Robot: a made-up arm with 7 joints.
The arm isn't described. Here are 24 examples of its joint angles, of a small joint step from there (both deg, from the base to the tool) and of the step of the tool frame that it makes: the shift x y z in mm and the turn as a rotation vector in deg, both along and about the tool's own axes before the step.
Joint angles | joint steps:
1: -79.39 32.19 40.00 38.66 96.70 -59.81 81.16 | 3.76 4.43 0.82 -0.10 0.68 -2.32 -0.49
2: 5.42 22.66 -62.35 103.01 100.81 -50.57 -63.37 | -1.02 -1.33 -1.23 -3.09 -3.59 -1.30 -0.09
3: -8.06 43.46 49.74 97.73 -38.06 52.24 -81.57 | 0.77 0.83 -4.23 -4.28 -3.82 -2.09 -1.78
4: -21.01 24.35 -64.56 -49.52 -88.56 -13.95 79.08 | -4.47 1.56 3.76 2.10 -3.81 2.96 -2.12
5: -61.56 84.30 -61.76 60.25 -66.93 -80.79 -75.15 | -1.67 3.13 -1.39 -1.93 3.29 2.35 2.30
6: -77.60 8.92 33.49 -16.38 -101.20 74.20 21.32 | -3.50 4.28 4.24 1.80 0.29 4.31 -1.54
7: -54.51 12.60 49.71 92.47 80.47 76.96 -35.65 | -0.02 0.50 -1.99 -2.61 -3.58 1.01 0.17
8: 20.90 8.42 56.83 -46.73 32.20 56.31 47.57 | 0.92 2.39 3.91 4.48 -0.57 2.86 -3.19
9: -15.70 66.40 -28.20 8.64 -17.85 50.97 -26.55 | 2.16 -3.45 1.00 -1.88 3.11 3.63 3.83
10: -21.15 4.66 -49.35 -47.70 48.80 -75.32 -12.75 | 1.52 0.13 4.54 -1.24 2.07 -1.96 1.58
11: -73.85 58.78 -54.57 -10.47 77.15 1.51 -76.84 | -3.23 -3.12 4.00 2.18 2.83 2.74 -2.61
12: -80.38 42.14 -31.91 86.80 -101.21 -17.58 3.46 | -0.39 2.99 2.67 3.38 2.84 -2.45 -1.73
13: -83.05 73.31 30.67 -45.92 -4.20 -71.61 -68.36 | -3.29 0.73 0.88 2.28 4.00 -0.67 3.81
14: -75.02 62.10 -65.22 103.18 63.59 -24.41 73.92 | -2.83 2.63 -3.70 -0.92 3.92 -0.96 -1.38
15: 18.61 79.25 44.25 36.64 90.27 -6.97 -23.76 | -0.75 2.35 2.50 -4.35 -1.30 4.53 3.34
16: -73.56 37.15 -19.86 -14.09 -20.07 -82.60 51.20 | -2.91 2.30 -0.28 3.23 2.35 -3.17 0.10
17: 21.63 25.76 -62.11 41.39 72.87 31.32 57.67 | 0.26 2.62 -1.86 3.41 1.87 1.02 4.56
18: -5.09 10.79 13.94 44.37 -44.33 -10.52 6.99 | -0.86 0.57 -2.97 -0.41 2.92 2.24 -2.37
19: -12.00 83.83 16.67 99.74 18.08 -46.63 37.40 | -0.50 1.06 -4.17 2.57 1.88 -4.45 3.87
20: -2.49 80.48 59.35 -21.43 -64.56 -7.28 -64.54 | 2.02 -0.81 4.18 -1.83 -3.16 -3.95 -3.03
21: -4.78 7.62 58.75 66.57 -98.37 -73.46 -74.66 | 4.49 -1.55 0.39 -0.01 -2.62 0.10 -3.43
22: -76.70 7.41 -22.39 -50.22 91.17 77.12 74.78 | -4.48 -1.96 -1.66 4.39 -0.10 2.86 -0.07
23: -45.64 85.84 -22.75 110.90 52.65 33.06 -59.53 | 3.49 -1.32 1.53 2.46 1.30 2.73 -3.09
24: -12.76 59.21 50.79 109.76 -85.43 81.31 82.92 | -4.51 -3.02 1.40 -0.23 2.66 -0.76 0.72
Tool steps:
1: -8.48 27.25 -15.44 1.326 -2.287 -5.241
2: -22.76 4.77 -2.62 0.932 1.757 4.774
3: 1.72 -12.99 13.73 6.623 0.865 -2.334
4: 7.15 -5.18 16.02 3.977 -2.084 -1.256
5: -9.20 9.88 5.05 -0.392 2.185 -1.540
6: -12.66 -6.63 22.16 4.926 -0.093 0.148
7: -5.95 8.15 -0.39 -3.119 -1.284 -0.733
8: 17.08 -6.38 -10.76 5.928 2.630 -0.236
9: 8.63 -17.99 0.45 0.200 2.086 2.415
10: -7.42 5.26 1.47 3.481 1.749 -2.663
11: -8.11 15.94 -25.37 -7.366 5.335 0.527
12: 5.24 16.91 25.39 1.091 -6.070 2.091
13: -6.91 -0.56 -6.44 2.206 4.109 -1.382
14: -1.41 7.88 -20.81 3.411 -3.853 -2.902
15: -9.47 26.16 -22.39 -4.281 6.800 9.750
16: 8.32 5.86 -5.38 -0.676 -2.044 -5.346
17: -21.93 -10.39 -12.80 4.872 -4.540 1.641
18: 1.30 -10.96 -0.94 5.087 2.040 -5.547
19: -2.21 6.67 -2.51 2.028 -4.110 0.439
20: -2.42 -2.43 13.85 4.821 -4.163 -2.536
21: -15.77 27.28 15.55 4.065 1.272 -0.230
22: -12.78 -0.26 13.96 1.036 1.160 -1.863
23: 13.36 -7.43 -2.36 -1.134 5.930 -3.596
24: 1.06 -32.49 -9.10 4.975 0.030 0.664
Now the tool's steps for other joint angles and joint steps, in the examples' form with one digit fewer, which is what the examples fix.
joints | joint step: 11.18 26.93 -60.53 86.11 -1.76 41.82 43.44 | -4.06 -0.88 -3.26 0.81 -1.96 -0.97 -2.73
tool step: 6.2 23.8 13.8 -2.96 -1.29 -0.08
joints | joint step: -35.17 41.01 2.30 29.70 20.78 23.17 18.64 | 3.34 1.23 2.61 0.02 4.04 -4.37 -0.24
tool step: -0.6 6.7 -19.9 3.69 -2.28 1.85
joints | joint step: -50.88 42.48 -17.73 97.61 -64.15 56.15 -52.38 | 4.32 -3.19 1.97 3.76 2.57 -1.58 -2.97
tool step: 4.2 36.1 -25.3 -5.02 1.81 1.85
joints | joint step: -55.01 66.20 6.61 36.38 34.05 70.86 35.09 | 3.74 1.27 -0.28 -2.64 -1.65 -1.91 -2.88
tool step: -0.1 -2.0 -5.2 -0.43 -3.58 -1.95
